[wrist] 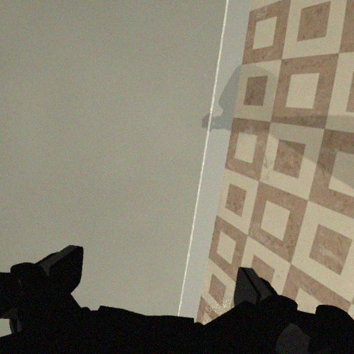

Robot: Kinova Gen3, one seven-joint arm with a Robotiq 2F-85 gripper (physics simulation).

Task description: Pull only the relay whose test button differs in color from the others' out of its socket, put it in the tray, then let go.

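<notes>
My gripper [158, 274] is open, with its two dark fingers wide apart at the bottom of the wrist view. Nothing shows between the fingertips. The relays, their sockets and the tray do not show in this view, so where the gripper is relative to them cannot be told.
A plain grey-green surface [105, 130] fills the left and middle. A thin bright edge [202, 175] and a paler grey strip [210, 167] border it. Beyond lies a brown-and-cream patterned tile floor [301, 91] at the right. A shadow [230, 102] falls across the strip and floor.
</notes>
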